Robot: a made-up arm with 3 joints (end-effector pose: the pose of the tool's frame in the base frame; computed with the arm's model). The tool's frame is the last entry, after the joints.
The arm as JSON. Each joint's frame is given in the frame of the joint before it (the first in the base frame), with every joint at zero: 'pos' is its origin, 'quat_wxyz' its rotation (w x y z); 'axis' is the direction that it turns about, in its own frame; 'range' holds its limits. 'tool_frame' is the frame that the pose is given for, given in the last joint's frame.
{
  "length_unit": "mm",
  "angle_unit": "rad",
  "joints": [
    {
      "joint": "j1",
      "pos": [
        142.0,
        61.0,
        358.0
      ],
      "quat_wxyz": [
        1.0,
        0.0,
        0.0,
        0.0
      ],
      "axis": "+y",
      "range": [
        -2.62,
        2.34
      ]
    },
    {
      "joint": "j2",
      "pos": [
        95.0,
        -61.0,
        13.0
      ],
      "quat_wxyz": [
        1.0,
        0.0,
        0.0,
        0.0
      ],
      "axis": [
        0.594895,
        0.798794,
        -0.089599
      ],
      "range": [
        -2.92,
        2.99
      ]
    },
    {
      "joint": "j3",
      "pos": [
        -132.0,
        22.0,
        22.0
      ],
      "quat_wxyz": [
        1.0,
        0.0,
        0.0,
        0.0
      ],
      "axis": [
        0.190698,
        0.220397,
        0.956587
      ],
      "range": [
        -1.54,
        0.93
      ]
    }
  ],
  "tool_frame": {
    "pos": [
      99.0,
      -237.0,
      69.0
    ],
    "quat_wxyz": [
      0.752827,
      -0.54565,
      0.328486,
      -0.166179
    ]
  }
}
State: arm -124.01 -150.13 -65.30
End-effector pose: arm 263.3 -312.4 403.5 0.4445 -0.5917 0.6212 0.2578
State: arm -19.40 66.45 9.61
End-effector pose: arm 238.5 -200.3 329.4 0.7866 -0.2796 0.5182 0.1861
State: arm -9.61 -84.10 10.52
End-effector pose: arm 83.3 -86.2 507.6 0.4864 -0.6580 -0.2981 -0.4916
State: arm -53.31 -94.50 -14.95
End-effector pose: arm 0.3 -143.0 310.7 0.2982 -0.1952 -0.5197 -0.7765
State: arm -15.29 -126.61 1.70
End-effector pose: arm 12.2 -78.9 397.6 0.2194 -0.4839 -0.5530 -0.6418
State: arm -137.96 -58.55 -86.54
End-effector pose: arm 411.6 -107.3 281.4 0.1925 0.7768 -0.4645 -0.3791
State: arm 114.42 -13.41 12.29
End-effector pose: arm 207.6 -179.3 220.1 0.2330 -0.4426 0.7449 0.4415
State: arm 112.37 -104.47 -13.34
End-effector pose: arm 258.9 -135.3 446.6 0.5817 -0.7944 0.1517 0.0862
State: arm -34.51 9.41 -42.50
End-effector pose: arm -33.3 -215.5 415.6 0.7378 -0.2809 0.2844 -0.5439
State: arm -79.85 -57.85 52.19
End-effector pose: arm 36.2 0.9 535.0 0.3455 -0.6245 -0.4379 -0.5466
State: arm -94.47 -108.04 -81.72
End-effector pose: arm 359.8 -235.5 265.4 0.0440 0.6155 -0.6098 -0.4973
